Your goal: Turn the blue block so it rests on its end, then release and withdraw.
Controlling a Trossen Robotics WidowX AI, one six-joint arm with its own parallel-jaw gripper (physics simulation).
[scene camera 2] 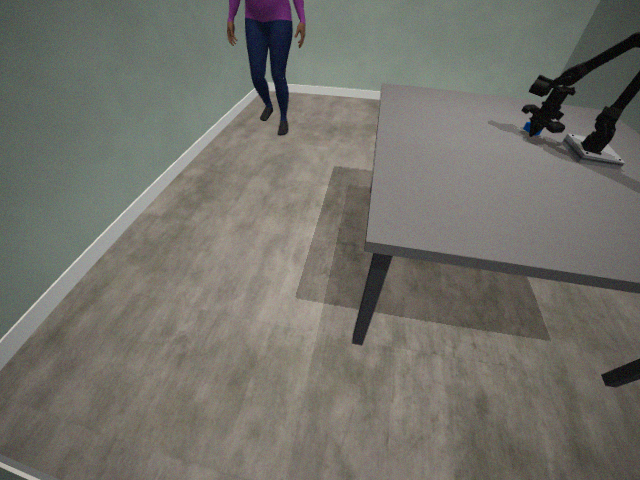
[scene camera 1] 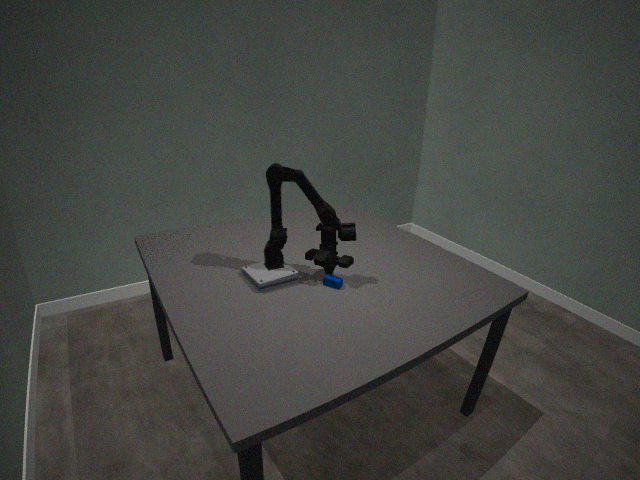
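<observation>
The blue block (scene camera 1: 332, 282) lies on its long side on the table (scene camera 1: 330, 335) (scene camera 2: 465, 206), to the right of the robot's white base plate in the scene camera 1 view. In the scene camera 2 view the blue block (scene camera 2: 526, 126) is partly hidden behind the fingers. My gripper (scene camera 1: 329, 271) (scene camera 2: 532, 134) points down with its fingers together, shut and empty. In the scene camera 1 view its fingertips are right at the block's far side, low over the table. Whether they touch the block I cannot tell.
The white base plate (scene camera 1: 258, 279) (scene camera 2: 607, 158) of the arm stands close beside the block. A person (scene camera 2: 268, 46) in a purple top and blue trousers stands on the floor beyond the table, near the wall, away from the arm.
</observation>
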